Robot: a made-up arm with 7 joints.
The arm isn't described. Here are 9 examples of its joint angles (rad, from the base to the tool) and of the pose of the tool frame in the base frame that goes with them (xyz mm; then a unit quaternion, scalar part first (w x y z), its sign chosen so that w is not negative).
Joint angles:
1: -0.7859 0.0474 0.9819 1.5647 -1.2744 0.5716 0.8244
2: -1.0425 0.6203 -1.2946 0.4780 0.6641 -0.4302 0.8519
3: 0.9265 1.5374 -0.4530 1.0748 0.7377 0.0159 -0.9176
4: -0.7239 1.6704 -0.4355 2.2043 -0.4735 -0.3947 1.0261
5: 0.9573 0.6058 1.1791 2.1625 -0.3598 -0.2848 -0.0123
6: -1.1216 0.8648 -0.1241 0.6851 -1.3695 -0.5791 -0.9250
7: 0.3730 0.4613 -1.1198 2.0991 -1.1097 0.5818 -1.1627
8: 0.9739 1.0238 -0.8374 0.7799 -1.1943 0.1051 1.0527
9: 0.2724 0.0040 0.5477 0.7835 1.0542 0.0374 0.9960
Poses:
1: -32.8 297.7 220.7 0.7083 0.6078 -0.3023 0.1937
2: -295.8 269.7 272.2 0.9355 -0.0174 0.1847 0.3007
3: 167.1 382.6 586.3 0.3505 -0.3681 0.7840 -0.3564
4: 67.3 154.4 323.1 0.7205 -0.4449 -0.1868 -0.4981
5: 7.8 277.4 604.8 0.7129 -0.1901 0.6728 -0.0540
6: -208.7 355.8 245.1 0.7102 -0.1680 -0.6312 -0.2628
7: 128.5 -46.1 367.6 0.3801 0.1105 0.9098 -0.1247
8: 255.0 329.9 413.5 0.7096 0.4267 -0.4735 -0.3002
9: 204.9 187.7 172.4 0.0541 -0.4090 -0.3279 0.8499
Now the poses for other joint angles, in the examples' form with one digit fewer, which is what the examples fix.
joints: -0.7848 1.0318 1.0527 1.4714 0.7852 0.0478 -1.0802
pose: 141 381 426 0.289 -0.482 0.708 -0.428
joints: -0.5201 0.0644 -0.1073 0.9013 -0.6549 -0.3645 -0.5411
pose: -37 83 98 0.526 0.126 -0.797 0.268
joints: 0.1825 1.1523 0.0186 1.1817 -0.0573 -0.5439 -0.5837
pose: 211 335 407 0.094 -0.069 0.989 -0.090
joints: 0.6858 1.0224 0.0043 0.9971 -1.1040 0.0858 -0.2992
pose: 244 362 466 0.012 0.465 -0.855 -0.227
